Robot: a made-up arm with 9 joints. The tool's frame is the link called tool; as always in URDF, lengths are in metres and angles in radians.
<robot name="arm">
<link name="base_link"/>
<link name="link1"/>
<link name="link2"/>
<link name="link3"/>
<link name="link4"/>
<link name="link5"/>
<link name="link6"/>
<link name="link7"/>
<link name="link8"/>
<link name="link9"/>
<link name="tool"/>
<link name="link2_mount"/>
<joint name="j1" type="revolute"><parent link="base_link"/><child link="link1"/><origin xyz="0.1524 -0.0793 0.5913" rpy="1.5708 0 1.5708"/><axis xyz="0 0 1"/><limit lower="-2.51" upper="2"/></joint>
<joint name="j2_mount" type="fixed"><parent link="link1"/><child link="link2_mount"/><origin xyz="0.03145 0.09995 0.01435"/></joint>
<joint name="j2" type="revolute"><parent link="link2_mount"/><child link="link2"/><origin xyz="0.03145 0.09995 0.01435" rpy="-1.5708 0 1.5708"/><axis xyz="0 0 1"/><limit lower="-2.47" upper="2.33"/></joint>
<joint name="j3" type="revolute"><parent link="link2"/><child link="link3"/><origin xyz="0.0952 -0.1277 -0.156" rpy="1.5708 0 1.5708"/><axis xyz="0 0 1"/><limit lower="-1.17" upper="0.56"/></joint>
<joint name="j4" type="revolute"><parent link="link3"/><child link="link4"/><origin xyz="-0.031 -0.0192 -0.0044" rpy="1.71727 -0.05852 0.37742"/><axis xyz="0 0 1"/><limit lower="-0.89" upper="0.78"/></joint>
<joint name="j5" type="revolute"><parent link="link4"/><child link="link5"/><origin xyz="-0.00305 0.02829 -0.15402" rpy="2.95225 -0.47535 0.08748"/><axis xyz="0 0 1"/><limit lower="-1.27" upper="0.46"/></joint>
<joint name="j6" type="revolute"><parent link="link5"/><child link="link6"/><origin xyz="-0.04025 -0.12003 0.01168" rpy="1.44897 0.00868 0.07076"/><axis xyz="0 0 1"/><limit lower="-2.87" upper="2.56"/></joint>
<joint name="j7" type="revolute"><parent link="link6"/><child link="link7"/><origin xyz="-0.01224 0.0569 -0.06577" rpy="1.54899 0.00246 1.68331"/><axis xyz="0 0 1"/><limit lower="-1.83" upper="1.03"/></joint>
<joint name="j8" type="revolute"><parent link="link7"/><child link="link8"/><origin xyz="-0.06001 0.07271 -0.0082" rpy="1.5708 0 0.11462"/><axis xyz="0 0 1"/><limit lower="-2.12" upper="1.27"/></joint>
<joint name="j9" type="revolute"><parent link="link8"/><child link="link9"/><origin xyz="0.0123 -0.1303 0.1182" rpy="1.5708 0 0"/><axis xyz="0 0 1"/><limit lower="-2.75" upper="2.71"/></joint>
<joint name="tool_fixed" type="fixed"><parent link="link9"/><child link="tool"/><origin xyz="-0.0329 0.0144 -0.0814" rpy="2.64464 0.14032 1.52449"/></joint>
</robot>
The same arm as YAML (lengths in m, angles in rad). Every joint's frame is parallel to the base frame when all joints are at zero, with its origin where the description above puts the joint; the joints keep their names.
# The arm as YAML. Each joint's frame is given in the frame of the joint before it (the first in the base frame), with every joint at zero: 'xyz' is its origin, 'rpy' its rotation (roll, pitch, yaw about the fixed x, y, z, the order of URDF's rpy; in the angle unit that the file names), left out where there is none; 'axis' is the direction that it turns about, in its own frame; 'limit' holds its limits. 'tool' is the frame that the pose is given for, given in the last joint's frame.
units:
  length: m
  angle: rad
joints:
  - name: j1
    type: revolute
    origin:
      xyz: [0.1524, -0.0793, 0.5913]
    axis: "+x"
    limit:
      lower: -2.51
      upper: 2.0
  - name: j2
    type: revolute
    origin:
      xyz: [0.0287, 0.0629, 0.1999]
    axis: "-y"
    limit:
      lower: -2.47
      upper: 2.33
  - name: j3
    type: revolute
    origin:
      xyz: [0.1277, 0.156, 0.0952]
    axis: "+z"
    limit:
      lower: -1.17
      upper: 0.56
  - name: j4
    type: revolute
    origin:
      xyz: [0.031, 0.0192, -0.0044]
    axis: [-0.372508, 0.91652, -0.145703]
    limit:
      lower: -0.89
      upper: 0.78
  - name: j5
    type: revolute
    origin:
      xyz: [0.0602, -0.1356, 0.0502]
    axis: [-0.105499, -0.994387, 0.008]
    limit:
      lower: -1.27
      upper: 0.46
  - name: j6
    type: revolute
    origin:
      xyz: [0.0462, -0.0157, 0.1174]
    axis: [-0.0218, -0.111898, 0.993481]
    limit:
      lower: -2.87
      upper: 2.56
  - name: j7
    type: revolute
    origin:
      xyz: [0.0072, -0.0502, -0.0717]
    axis: "-x"
    limit:
      lower: -1.83
      upper: 1.03
  - name: j8
    type: revolute
    origin:
      xyz: [0.0082, 0.0513, 0.0791]
    axis: "-z"
    limit:
      lower: -2.12
      upper: 1.27
  - name: j9
    type: revolute
    origin:
      xyz: [0.1303, -0.0123, -0.1182]
    axis: "+x"
    limit:
      lower: -2.75
      upper: 2.71
tool:
  origin:
    xyz: [-0.0814, 0.0329, -0.0144]
    rpy: [-0.1771, 1.4231, -2.825]

